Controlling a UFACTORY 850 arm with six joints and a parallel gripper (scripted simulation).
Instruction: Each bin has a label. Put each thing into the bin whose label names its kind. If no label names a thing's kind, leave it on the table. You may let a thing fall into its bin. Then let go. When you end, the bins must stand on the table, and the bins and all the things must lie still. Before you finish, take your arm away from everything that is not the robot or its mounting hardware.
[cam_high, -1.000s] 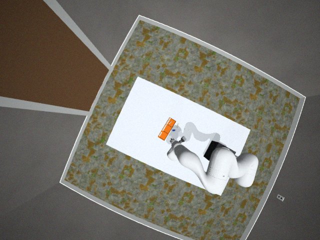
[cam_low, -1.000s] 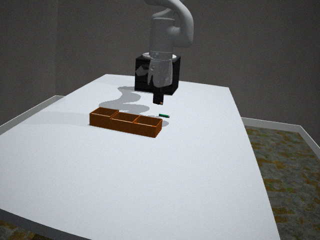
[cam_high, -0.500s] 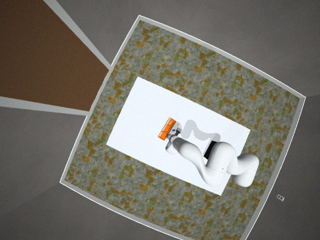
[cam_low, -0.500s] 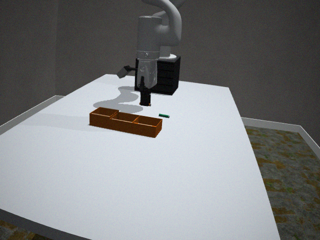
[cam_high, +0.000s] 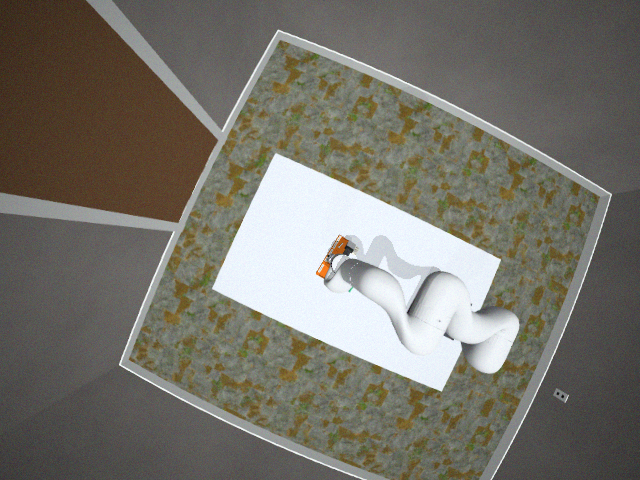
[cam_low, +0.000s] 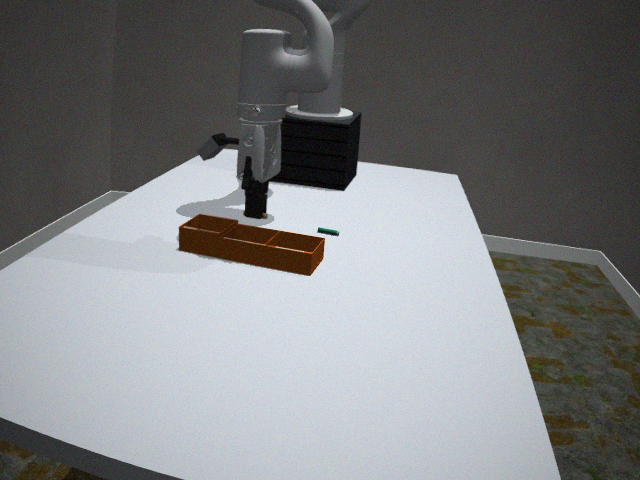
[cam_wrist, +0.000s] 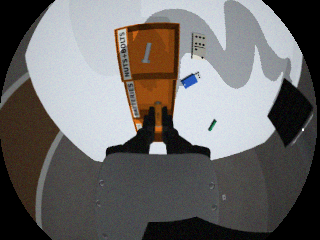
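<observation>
The three joined orange bins lies 7 cm below my hand and 1 cm ahead of it. From my hand the other things lie so: grey bolt 8 cm to the right, 8 cm below, 1 cm ahead; orange stick 2 cm below; blue USB stick 9 cm below, 7 cm behind, 3 cm to the right.
</observation>
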